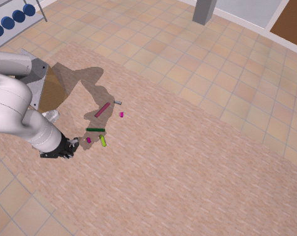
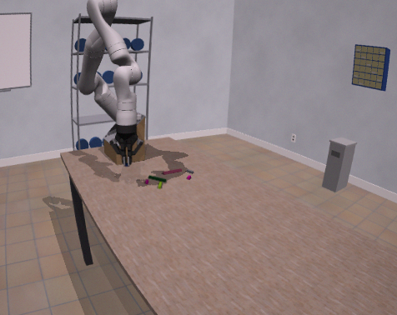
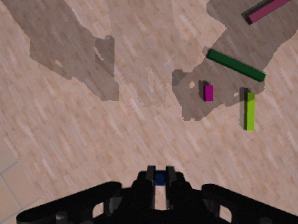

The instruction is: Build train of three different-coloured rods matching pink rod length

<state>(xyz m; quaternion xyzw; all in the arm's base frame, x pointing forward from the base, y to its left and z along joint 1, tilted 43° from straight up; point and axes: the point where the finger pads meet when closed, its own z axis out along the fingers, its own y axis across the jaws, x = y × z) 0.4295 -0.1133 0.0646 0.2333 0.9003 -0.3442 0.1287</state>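
Now: hand 1 cm short of the lime rod, 13 cm to the right of it and 12 cm above it. Round my hand: green rod (5 cm behind, 14 cm to the left, 12 cm below); pink rod (9 cm behind, 24 cm to the left, 12 cm below); blue rod (2 cm below).
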